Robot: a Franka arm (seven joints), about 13 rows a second.
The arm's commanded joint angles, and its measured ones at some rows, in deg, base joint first. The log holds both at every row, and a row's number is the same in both.
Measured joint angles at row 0:
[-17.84 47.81 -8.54 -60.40 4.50 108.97 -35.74]
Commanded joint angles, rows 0 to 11:
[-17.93 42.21 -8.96 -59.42 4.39 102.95 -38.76]
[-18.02 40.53 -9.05 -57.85 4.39 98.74 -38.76]
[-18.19 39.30 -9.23 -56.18 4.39 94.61 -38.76]
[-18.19 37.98 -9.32 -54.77 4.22 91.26 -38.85]
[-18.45 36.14 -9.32 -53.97 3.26 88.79 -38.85]
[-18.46 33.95 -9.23 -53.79 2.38 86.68 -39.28]
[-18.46 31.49 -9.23 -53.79 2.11 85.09 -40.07]
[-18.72 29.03 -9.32 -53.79 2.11 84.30 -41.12]
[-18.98 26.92 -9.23 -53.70 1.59 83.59 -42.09]
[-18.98 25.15 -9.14 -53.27 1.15 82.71 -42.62]
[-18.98 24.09 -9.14 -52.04 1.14 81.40 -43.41]
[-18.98 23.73 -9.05 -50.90 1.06 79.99 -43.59]
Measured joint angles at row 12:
[-18.94 25.62 -9.34 -52.41 1.99 82.39 -41.49]
